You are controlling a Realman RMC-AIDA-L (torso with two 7-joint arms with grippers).
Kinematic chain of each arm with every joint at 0, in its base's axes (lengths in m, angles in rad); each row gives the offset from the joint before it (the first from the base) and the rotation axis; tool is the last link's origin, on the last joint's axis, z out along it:
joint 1: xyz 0 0 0.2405 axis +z
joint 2: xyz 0 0 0 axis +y
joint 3: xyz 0 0 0.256 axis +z
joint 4: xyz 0 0 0 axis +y
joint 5: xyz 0 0 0.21 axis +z
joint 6: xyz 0 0 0 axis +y
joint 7: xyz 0 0 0.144 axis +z
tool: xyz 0 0 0
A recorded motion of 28 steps. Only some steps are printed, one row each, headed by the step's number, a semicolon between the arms.
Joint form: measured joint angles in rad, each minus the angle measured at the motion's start. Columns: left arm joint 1, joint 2, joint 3, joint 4, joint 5, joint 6, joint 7; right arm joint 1, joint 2, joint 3, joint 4, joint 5, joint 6, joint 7.
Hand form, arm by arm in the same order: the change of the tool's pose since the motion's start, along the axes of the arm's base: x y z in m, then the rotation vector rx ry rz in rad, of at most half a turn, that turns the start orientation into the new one. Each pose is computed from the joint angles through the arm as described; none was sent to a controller.
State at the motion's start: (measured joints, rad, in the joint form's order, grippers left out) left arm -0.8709 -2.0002 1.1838 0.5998 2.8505 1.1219 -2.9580; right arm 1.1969 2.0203 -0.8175 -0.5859 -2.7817 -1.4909 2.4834
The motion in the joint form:
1: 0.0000 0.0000 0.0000 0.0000 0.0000 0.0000 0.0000; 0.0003 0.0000 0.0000 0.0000 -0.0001 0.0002 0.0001
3: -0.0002 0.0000 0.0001 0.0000 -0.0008 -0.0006 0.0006; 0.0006 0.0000 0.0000 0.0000 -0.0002 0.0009 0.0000
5: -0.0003 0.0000 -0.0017 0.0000 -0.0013 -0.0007 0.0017; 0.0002 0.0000 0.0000 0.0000 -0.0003 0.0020 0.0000
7: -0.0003 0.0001 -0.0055 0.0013 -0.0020 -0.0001 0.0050; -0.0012 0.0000 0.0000 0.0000 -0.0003 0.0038 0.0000
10: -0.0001 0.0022 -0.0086 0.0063 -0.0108 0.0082 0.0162; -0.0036 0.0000 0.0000 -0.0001 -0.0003 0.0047 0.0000
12: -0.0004 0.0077 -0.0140 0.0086 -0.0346 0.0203 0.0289; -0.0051 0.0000 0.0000 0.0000 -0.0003 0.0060 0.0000
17: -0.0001 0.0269 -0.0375 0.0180 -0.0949 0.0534 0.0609; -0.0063 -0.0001 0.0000 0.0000 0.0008 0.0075 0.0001
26: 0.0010 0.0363 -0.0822 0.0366 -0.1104 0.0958 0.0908; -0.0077 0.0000 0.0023 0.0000 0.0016 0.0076 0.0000
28: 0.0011 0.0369 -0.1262 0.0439 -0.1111 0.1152 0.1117; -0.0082 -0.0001 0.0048 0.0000 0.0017 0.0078 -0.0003
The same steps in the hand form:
1: 0.0000 0.0000 0.0000 0.0000 0.0000 0.0000; -0.0001 0.0001 0.0000 0.0002 -0.0001 0.0003
3: 0.0002 0.0001 -0.0001 0.0001 -0.0006 -0.0010; -0.0002 0.0002 0.0000 0.0009 -0.0002 0.0009
5: 0.0003 0.0002 0.0000 0.0006 -0.0020 -0.0011; -0.0001 0.0003 0.0000 0.0019 -0.0002 0.0009
7: 0.0006 0.0005 0.0004 0.0012 -0.0046 -0.0025; 0.0005 0.0004 0.0000 0.0036 -0.0001 0.0001
10: 0.0019 0.0007 0.0012 -0.0049 -0.0117 -0.0068; 0.0015 0.0002 0.0001 0.0045 -0.0001 -0.0019
12: 0.0037 0.0007 0.0022 -0.0101 -0.0326 -0.0054; 0.0022 0.0002 0.0001 0.0056 0.0000 -0.0030
17: 0.0084 0.0022 0.0085 -0.0133 -0.0901 -0.0015; 0.0026 0.0003 0.0001 0.0071 0.0011 -0.0038
26: 0.0115 0.0025 0.0160 -0.0186 -0.1270 0.0024; 0.0030 0.0002 0.0001 0.0078 0.0038 -0.0061
28: 0.0127 0.0025 0.0196 -0.0149 -0.1553 0.0060; 0.0032 0.0002 0.0002 0.0088 0.0060 -0.0073

